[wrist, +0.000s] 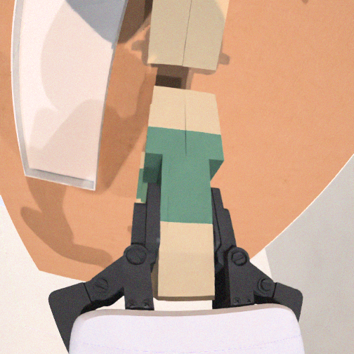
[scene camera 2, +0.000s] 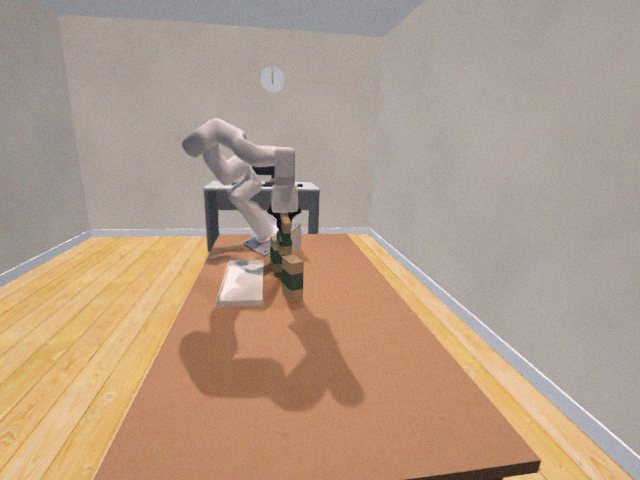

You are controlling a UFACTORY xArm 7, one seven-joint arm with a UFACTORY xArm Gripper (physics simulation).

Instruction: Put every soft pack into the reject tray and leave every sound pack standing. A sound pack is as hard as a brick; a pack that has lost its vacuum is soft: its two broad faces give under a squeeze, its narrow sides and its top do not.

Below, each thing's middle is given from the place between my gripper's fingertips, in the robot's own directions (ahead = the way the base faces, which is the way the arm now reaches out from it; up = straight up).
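Labels:
White reject tray (scene camera 2: pixel 242 285): 190 mm below my hand, 160 mm to the right of it, 40 mm ahead of it.

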